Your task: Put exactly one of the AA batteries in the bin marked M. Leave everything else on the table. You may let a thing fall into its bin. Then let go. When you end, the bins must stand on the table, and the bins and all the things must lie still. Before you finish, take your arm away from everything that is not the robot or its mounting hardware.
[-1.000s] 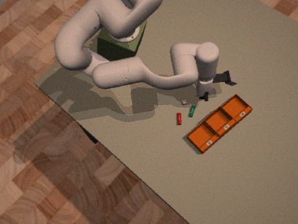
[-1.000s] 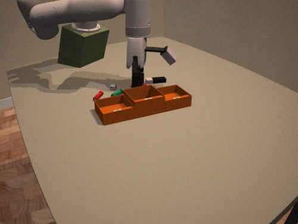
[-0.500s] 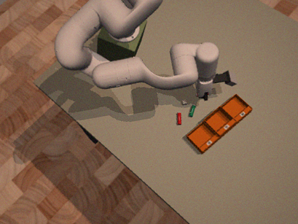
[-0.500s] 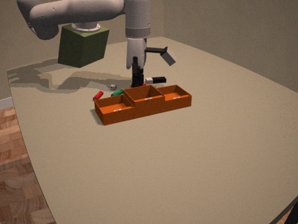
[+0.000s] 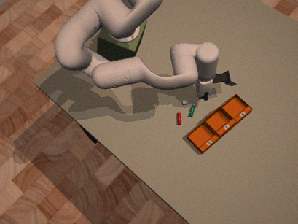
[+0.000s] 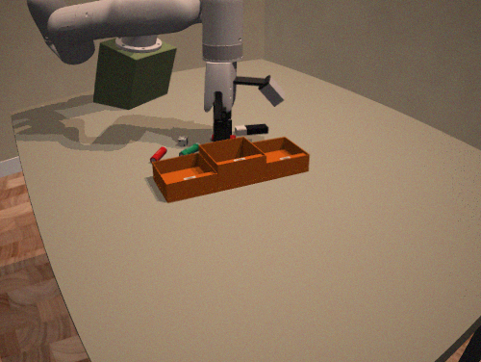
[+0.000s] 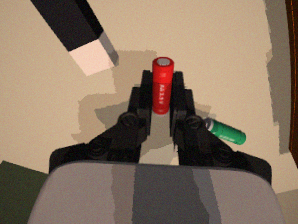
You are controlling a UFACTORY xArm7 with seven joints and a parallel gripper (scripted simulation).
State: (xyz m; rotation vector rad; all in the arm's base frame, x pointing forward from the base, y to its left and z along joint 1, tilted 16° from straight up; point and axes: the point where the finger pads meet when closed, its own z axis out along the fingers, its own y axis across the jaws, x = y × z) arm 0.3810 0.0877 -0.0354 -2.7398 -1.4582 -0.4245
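The black-and-white block lies 7 cm to the left of my hand, 2 cm below it and 2 cm behind it. Also, from my hand: small white die 8 cm to the right, 2 cm behind, 1 cm below; green battery 8 cm to the right, 3 cm ahead, 2 cm below; red battery 2 cm below.
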